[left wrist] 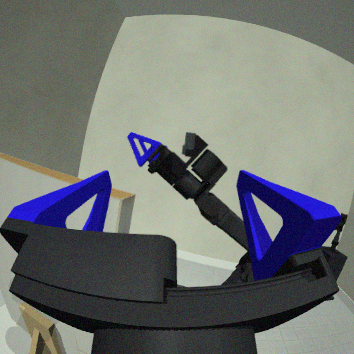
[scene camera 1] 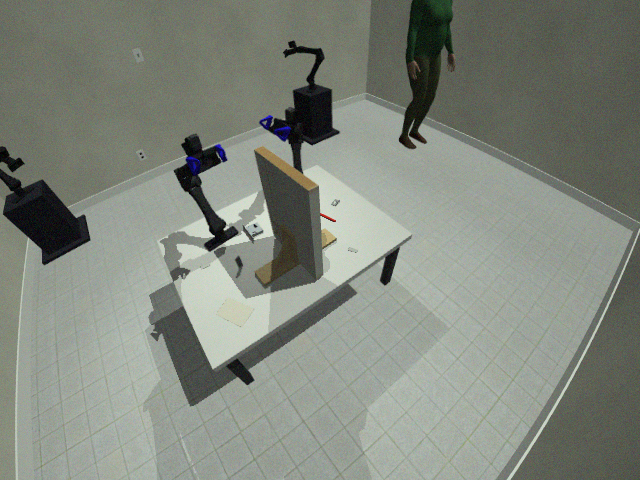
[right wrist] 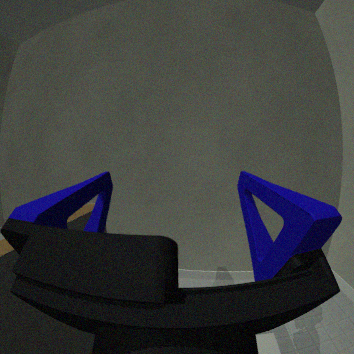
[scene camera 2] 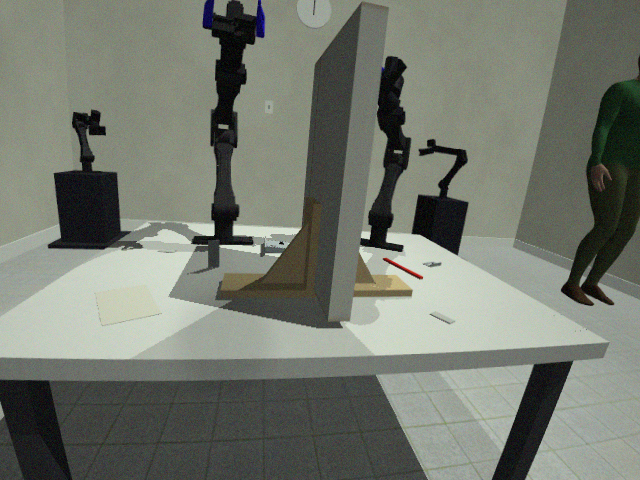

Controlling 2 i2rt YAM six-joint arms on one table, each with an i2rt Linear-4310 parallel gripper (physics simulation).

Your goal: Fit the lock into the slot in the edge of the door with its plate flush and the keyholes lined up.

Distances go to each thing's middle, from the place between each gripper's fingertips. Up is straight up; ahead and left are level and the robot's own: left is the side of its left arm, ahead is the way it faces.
Scene:
My left gripper is now 31 cm above the grey door (scene camera 2: 347, 76), 25 cm short of it and 9 cm to the left of it. Round my left hand: paper sheet (scene camera 2: 118, 305) (60 cm below, 51 cm to the right, 32 cm ahead); wooden base (scene camera 2: 292, 275) (50 cm below, 25 cm ahead, 9 cm to the right).
Now: the grey door 10 cm ahead of my right hand, 22 cm to the left of it and 36 cm below it. From my right hand the other things lie so: paper sheet (16 cm ahead, 20 cm to the right, 65 cm below); wooden base (10 cm ahead, 22 cm to the left, 55 cm below).

